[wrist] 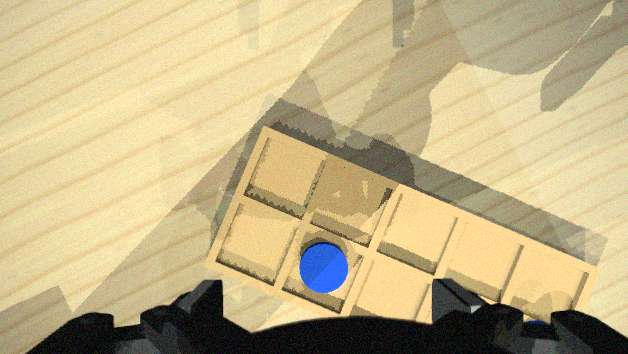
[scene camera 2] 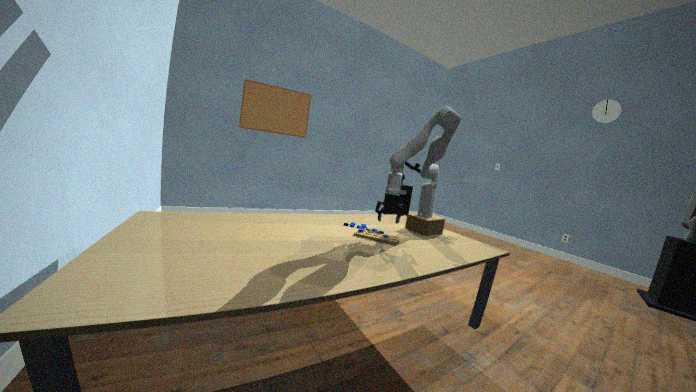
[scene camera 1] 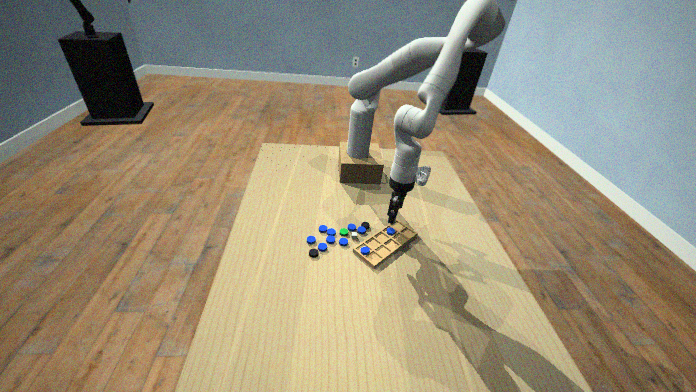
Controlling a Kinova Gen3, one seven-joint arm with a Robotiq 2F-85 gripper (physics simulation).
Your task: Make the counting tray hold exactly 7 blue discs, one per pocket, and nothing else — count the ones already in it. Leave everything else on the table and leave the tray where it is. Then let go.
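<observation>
The wooden counting tray (scene camera 1: 376, 264) (scene camera 2: 375, 239) (wrist: 238, 201) has two rows of pockets. One blue disc (scene camera 1: 391, 231) (wrist: 324, 268) lies in the second pocket from one end, in the row nearer the loose discs. Another blue disc (scene camera 1: 365, 251) sits in the pocket at the other end of that row; a sliver shows in the wrist view, mostly hidden by a finger. My gripper (scene camera 1: 392, 220) (scene camera 2: 389, 220) (wrist: 327, 302) is open and empty above the first disc, clear of the tray. Several loose blue discs (scene camera 1: 331, 239) lie on the table beside the tray.
A green disc (scene camera 1: 344, 232), a small white cube (scene camera 1: 354, 235) and two black discs (scene camera 1: 365, 225) (scene camera 1: 313, 253) lie among the loose blue discs. One black disc is close to the tray. The arm's wooden base block (scene camera 1: 361, 173) (scene camera 2: 425, 226) stands behind them.
</observation>
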